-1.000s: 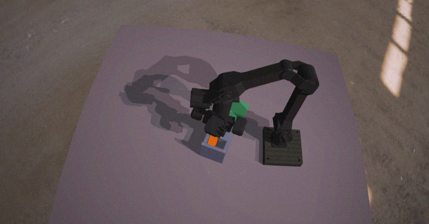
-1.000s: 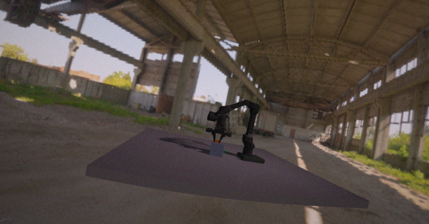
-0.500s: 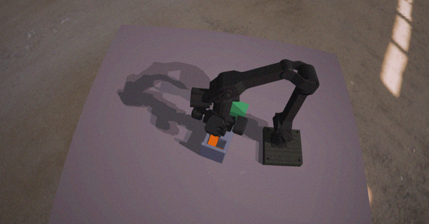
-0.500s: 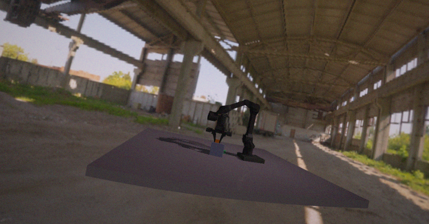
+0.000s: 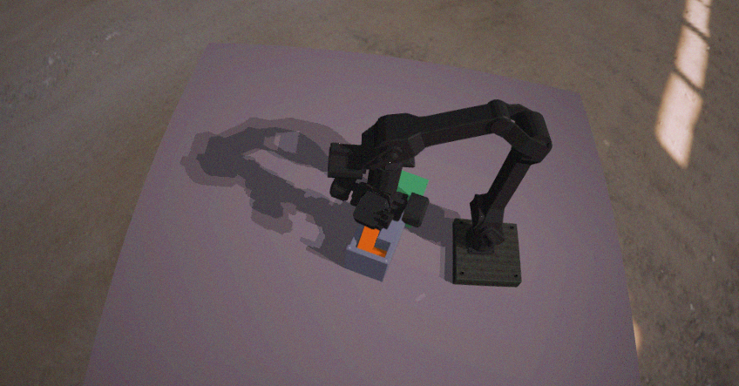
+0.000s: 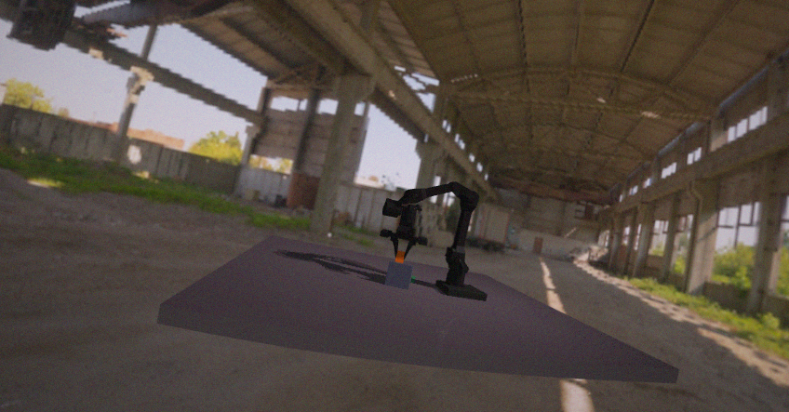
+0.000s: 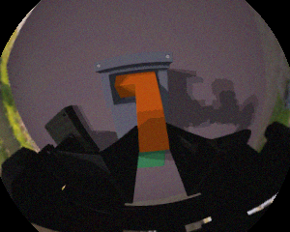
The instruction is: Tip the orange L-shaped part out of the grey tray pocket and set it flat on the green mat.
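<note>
My gripper tip is 130 mm to the left of the green mat, 110 mm above it and 60 mm past it. The rest, counted from my gripper tip: orange L-shaped part 40 mm to the left, 30 mm below.
</note>
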